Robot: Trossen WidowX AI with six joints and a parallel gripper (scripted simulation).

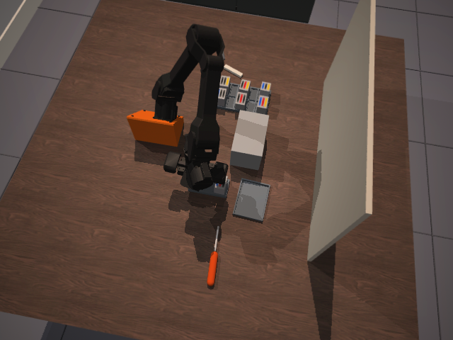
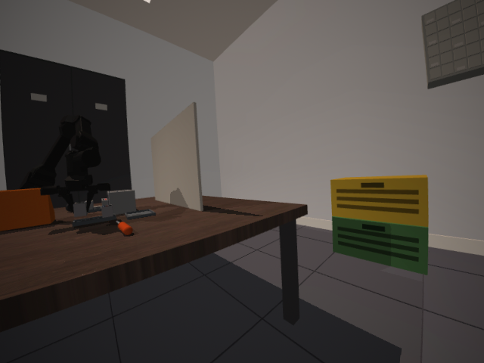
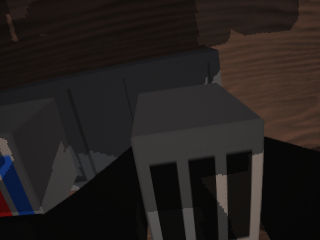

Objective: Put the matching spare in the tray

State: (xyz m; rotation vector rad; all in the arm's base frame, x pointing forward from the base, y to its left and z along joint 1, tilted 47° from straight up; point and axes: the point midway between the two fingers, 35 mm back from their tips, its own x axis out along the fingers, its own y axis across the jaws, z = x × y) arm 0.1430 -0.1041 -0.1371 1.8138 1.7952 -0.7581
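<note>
The grey tray lies 190 mm ahead of my gripper tip, 20 mm to the right of it and 40 mm below it. The rest, counted from my gripper tip: mounted unit 150 mm ahead, 180 mm to the left, 10 mm above; then beige panel 390 mm ahead, 160 mm to the left, 180 mm above; then grey spare 20 mm above.
</note>
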